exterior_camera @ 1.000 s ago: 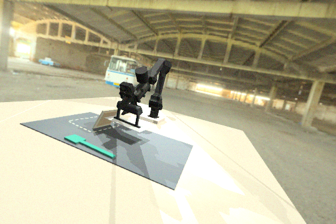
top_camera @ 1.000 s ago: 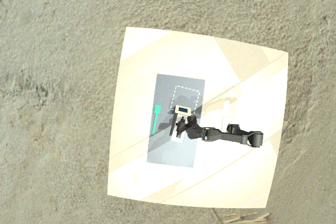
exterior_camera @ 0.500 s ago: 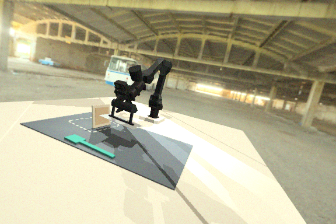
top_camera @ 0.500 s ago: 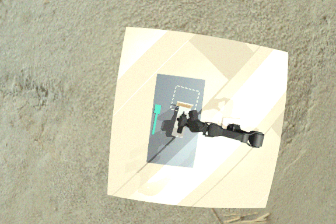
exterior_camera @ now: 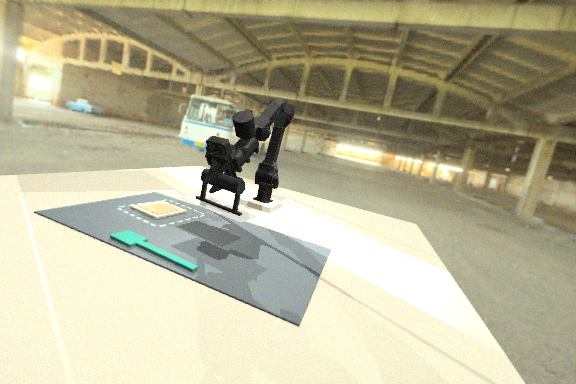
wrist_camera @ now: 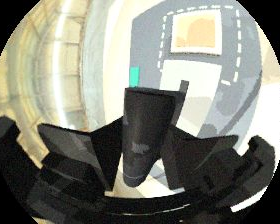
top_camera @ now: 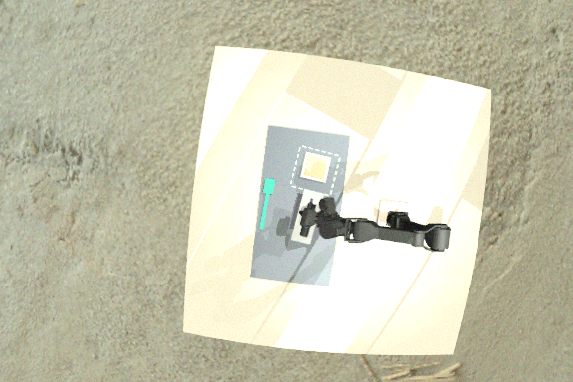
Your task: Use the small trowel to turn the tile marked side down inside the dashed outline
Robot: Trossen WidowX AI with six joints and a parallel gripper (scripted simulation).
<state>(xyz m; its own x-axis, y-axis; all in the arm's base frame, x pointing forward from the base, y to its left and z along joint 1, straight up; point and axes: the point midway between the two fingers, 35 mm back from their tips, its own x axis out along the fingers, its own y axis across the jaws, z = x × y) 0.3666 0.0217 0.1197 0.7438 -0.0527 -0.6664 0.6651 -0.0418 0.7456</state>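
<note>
Right now the green trowel is 150 mm ahead of my gripper tip, 110 mm below it and 10 mm to the right of it. From my gripper tip the other things lie so: cream tile (170 mm to the right, 110 mm below, 30 mm behind); then grey mat (140 mm below, 10 mm ahead).
</note>
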